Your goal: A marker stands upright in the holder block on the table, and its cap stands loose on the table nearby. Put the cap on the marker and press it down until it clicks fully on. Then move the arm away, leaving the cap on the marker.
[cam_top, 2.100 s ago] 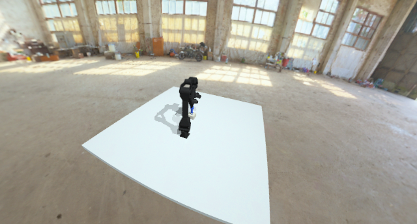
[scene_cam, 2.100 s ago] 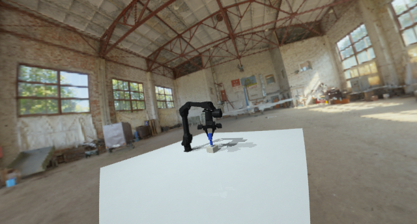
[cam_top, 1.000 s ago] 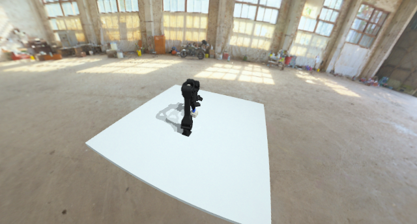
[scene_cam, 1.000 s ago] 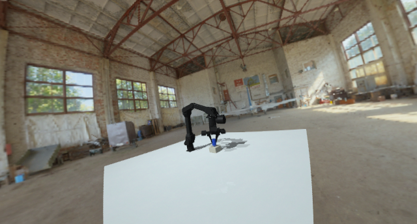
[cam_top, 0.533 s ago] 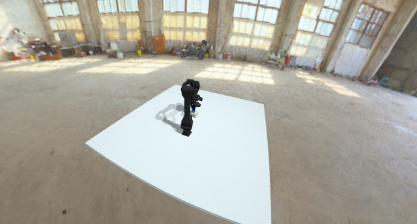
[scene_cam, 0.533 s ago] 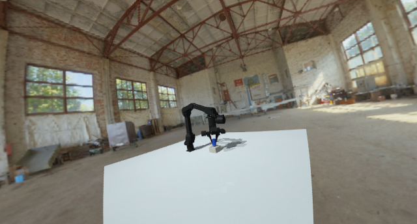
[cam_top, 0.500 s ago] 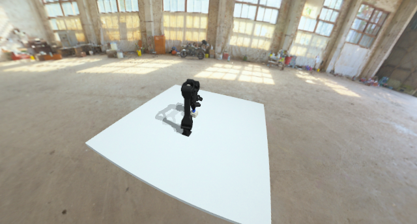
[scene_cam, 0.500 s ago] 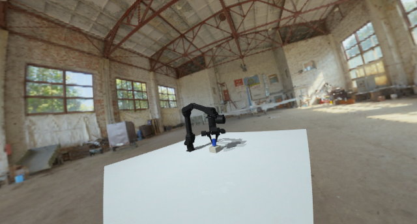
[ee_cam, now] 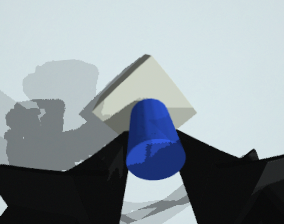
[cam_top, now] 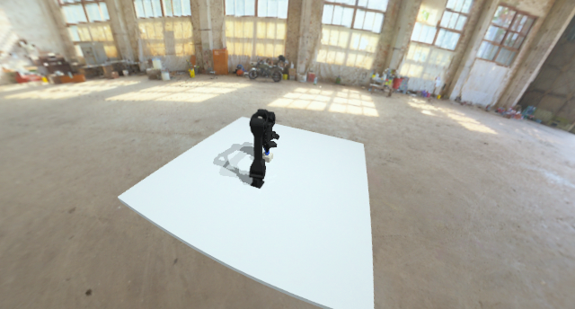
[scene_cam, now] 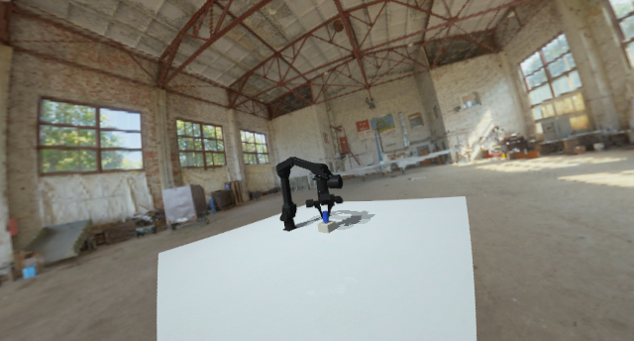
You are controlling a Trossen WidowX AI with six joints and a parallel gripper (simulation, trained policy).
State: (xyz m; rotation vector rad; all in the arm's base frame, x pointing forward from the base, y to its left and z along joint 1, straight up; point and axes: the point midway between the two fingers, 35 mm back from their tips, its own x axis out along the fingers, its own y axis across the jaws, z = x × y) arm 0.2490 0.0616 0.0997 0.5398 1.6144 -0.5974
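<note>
Now: the blue cap 1 cm ahead of my gripper tip and 1 cm above it. Round my gripper tip: holder block: 1 cm to the right, 5 cm below; blue marker: 1 cm to the right, 1 cm above.
</note>
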